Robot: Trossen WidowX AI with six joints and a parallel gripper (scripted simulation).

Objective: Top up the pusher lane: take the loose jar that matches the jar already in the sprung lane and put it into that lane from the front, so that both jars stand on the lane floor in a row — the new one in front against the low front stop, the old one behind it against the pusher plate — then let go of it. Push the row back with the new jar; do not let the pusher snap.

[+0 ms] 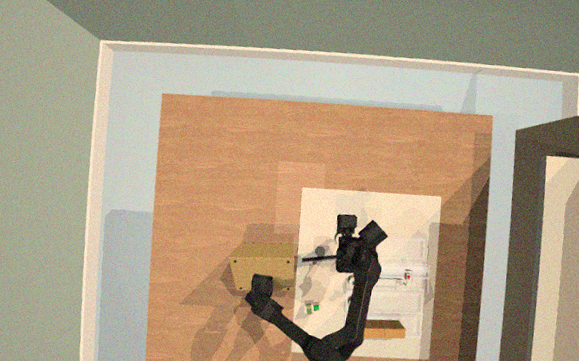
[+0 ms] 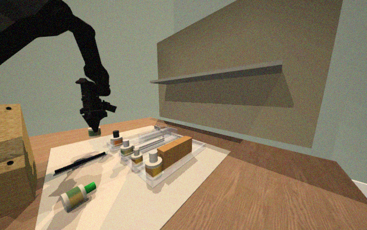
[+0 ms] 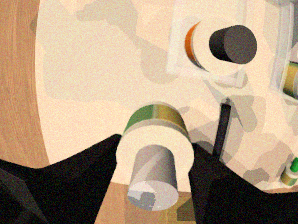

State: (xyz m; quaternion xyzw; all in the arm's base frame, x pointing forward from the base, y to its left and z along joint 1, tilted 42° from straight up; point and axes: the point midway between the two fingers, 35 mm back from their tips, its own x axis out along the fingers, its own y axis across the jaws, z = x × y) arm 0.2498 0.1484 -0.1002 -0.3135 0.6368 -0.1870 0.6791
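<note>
The black rod lies 100 mm to the right of my gripper tip, 80 mm below it and 50 mm behind it. Round my gripper tip: shelf (590 mm ahead, 280 mm above, 80 mm to the right).
</note>
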